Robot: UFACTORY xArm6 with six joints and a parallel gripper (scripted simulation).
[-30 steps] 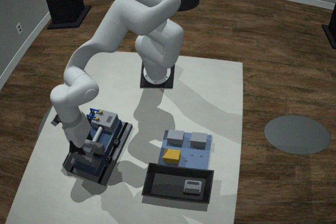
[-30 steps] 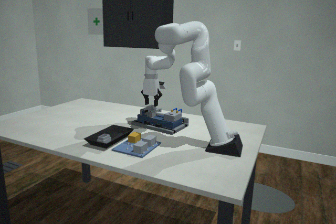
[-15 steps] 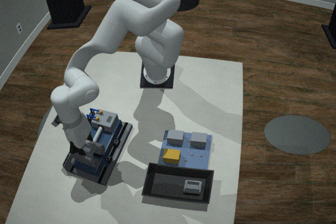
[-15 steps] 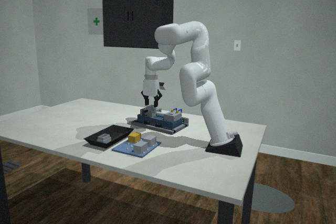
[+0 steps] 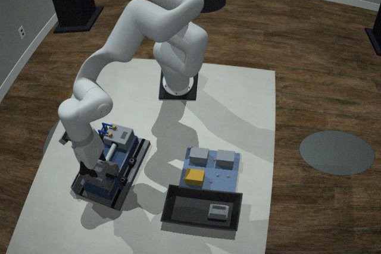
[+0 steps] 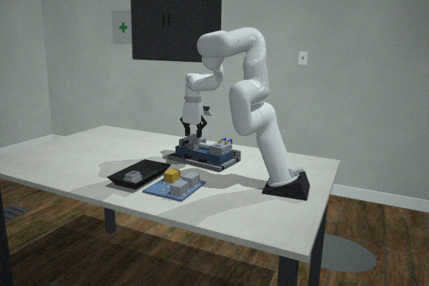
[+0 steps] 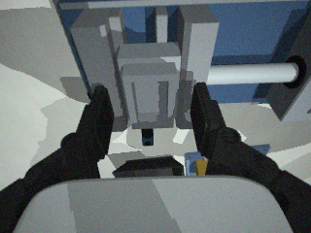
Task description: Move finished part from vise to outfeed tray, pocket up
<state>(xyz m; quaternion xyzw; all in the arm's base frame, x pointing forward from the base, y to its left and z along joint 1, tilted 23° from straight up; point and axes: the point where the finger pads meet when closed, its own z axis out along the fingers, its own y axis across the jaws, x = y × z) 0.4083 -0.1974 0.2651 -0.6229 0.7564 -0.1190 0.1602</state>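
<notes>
Now: hand 8 cm past the silver rod, 2 cm to the right of it and 5 cm above it. Round my hand: grey actuator (16 cm behind, 3 cm to the left, 5 cm below); then blue fixture plate (9 cm behind, 36 cm to the left, 12 cm below); then yellow block (5 cm behind, 31 cm to the left, 10 cm below).
</notes>
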